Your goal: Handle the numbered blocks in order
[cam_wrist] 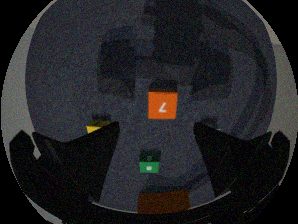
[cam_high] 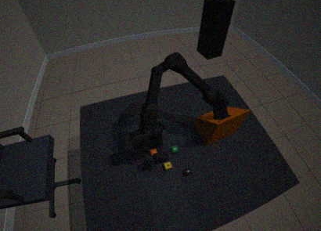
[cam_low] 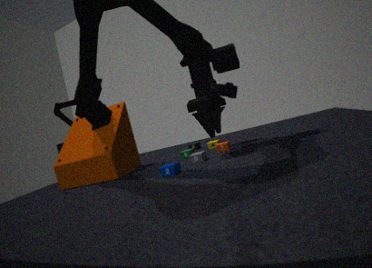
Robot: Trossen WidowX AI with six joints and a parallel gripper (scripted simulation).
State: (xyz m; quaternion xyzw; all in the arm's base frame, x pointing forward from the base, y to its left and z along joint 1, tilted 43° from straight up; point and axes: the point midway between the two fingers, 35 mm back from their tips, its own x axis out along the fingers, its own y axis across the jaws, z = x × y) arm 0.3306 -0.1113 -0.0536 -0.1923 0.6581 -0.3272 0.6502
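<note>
Right now the orange block is 30 mm below my gripper tip, 10 mm to the right of it and 10 mm ahead of it. From my gripper tip the other things lie so: yellow block (90 mm to the left, 30 mm below, 20 mm behind); green block (90 mm behind, 30 mm below, 20 mm to the left); grey block (80 mm to the right, 50 mm behind, 30 mm below).
</note>
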